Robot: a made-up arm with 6 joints. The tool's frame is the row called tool. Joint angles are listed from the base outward. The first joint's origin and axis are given. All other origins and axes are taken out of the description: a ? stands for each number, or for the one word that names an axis. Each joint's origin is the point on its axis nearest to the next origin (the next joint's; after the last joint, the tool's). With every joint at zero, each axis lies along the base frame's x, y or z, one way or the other. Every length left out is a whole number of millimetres.
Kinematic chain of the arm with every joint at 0, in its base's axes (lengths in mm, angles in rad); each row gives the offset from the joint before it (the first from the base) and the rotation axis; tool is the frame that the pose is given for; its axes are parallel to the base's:
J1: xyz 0 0 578 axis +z
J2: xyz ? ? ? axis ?
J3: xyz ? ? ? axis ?
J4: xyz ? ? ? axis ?
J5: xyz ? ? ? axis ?
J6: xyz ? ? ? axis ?
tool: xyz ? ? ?
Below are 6 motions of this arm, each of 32 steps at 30 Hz.
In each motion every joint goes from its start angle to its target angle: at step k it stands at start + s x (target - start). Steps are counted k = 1, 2, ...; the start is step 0. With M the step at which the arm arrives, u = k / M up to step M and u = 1 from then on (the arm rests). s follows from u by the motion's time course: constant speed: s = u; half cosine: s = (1 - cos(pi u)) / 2; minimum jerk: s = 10 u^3 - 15 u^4 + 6 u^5.
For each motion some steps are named. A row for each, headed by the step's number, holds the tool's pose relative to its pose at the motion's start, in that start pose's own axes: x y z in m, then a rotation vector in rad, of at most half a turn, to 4 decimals.
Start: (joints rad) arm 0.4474 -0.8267 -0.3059 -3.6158 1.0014 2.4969
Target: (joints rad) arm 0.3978 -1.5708 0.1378 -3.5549 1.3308 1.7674
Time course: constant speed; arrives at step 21
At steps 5, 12, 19, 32:
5: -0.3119 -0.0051 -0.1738 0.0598 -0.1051 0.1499
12: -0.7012 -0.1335 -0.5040 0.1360 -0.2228 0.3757
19: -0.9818 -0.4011 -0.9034 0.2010 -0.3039 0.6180
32: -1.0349 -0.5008 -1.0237 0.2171 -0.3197 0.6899

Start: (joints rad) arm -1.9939 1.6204 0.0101 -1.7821 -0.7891 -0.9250
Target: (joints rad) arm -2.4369 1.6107 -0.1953 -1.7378 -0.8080 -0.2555
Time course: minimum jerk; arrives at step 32
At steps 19, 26, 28, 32:
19: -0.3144 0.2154 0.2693 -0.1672 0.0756 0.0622
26: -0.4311 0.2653 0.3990 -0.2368 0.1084 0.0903
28: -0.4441 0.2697 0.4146 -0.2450 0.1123 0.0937
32: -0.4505 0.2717 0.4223 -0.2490 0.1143 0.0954

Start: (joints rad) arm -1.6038 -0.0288 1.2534 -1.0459 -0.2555 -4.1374
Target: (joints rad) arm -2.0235 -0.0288 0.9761 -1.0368 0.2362 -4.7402
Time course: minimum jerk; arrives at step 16
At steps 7, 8, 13, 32:
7: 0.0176 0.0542 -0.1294 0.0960 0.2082 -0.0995
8: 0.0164 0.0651 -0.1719 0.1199 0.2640 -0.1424
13: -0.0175 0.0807 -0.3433 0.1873 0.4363 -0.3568
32: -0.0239 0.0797 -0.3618 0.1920 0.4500 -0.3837

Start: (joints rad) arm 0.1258 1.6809 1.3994 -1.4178 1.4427 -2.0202
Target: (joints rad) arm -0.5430 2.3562 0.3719 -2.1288 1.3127 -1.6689
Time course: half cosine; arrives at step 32
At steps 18, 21, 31, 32:
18: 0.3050 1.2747 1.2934 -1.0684 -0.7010 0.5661
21: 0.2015 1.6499 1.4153 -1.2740 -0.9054 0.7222
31: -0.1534 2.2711 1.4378 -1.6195 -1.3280 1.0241
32: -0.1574 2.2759 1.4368 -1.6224 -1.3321 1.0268

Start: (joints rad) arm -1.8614 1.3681 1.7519 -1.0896 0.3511 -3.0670
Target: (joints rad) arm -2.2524 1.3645 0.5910 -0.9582 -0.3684 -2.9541
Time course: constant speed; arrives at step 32
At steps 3, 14, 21, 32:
3: 0.0236 0.1565 0.0138 -0.0685 -0.0951 0.0917
14: -0.0375 0.7440 -0.0119 -0.2270 -0.4525 0.4608
21: -0.1965 1.0841 -0.0820 -0.2428 -0.6819 0.7120
32: -0.6001 1.4787 -0.2423 -0.1161 -1.0309 1.1039

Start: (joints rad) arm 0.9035 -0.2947 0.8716 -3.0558 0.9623 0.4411
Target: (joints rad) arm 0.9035 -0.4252 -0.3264 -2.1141 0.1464 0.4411
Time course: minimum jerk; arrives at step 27
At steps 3, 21, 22, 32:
3: 0.0100 -0.0017 0.0053 -0.0072 -0.0061 0.0062
21: 0.4799 -0.3926 0.7065 -0.9113 -0.1725 -0.0610
22: 0.4812 -0.4124 0.7364 -0.9413 -0.1658 -0.0846
32: 0.4810 -0.4449 0.7852 -0.9884 -0.1534 -0.1254

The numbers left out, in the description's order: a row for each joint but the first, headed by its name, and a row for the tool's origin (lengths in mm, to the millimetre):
J2: xyz 115 0 0, axis +y
J3: xyz 0 0 1276, axis -y
J4: xyz 1016 0 240, axis -x
J5: xyz 0 0 0, axis -y
J6: xyz 203 0 0, axis -x
tool: xyz 0 0 0

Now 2 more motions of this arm.
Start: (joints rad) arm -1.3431 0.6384 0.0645 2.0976 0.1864 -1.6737
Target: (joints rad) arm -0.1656 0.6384 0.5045 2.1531 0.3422 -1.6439
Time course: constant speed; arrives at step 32
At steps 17, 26, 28, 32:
17: -0.2395 1.1671 0.5312 -0.4232 -0.3598 0.4829
26: -0.6373 1.7552 0.5885 -0.6097 -0.5593 0.7590
28: -0.7469 1.8706 0.5793 -0.6472 -0.6042 0.8223
32: -0.9849 2.0784 0.5383 -0.7173 -0.6942 0.9511

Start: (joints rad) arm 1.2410 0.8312 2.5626 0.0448 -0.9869 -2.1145
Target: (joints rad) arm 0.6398 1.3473 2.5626 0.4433 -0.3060 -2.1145
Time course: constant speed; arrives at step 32
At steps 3, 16, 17, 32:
3: 0.0453 -0.0386 0.0846 -0.0626 -0.0515 0.0498
16: 0.1583 -0.1464 0.5236 -0.3750 -0.2424 0.2395
17: 0.1607 -0.1506 0.5610 -0.4014 -0.2548 0.2516
32: 0.0782 -0.1465 1.1441 -0.8236 -0.4053 0.3747

